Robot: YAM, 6 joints.
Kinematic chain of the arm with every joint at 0, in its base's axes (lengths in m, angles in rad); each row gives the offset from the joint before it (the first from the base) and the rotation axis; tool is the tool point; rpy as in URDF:
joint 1: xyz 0 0 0.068 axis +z
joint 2: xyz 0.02 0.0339 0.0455 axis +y
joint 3: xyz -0.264 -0.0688 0 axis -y
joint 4: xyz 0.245 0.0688 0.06 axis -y
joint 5: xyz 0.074 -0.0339 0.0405 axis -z
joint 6: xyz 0.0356 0 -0.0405 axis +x
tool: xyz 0 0 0 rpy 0 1.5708 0
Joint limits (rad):
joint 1: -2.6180..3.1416
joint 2: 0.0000..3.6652
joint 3: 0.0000..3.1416
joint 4: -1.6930..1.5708
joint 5: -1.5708..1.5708
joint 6: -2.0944..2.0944
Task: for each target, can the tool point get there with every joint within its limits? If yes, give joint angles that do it. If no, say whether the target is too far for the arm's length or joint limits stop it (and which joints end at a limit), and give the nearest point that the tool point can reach.
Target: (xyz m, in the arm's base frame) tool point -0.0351 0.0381 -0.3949
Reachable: no: joint limits stop it (at a limit: joint 2) | nearest point -0.0549 0.0595 -0.3391 | short by 0.063 m
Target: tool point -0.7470 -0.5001 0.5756
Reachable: no: too far | nearest point -0.4769 -0.3193 0.4047 | short by 0.367 m
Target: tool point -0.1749 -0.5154 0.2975
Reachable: yes | joints -1.8348 2.3615 2.1046 0.2873 1.3057 -1.5342
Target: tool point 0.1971 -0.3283 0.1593
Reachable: yes | joints -0.9403 1.9465 1.1498 -0.1262 1.3026 -0.7450
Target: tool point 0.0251 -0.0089 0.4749
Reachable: yes | joints -1.9366 0.4564 0.8438 1.0585 -0.8441 -1.3698
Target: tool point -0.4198 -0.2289 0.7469
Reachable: no: too far | nearest point -0.3360 -0.1915 0.6206 | short by 0.156 m
